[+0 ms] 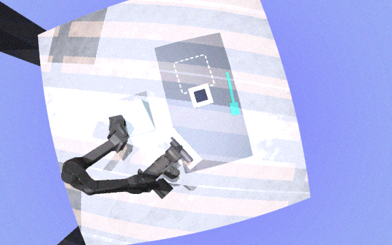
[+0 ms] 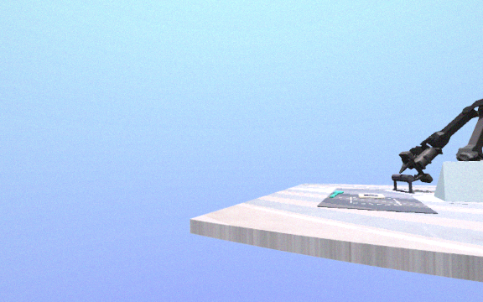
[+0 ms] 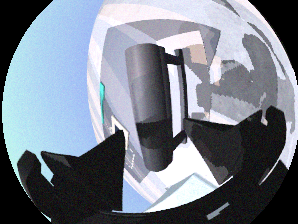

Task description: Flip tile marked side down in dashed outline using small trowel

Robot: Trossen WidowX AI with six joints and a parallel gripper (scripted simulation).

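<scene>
Now: the tile 140 mm ahead of my gripper tip, 220 mm to the left of it and 70 mm below it. The rest, counted from my gripper tip: teal trowel 290 mm ahead, 180 mm to the left, 70 mm below.
</scene>
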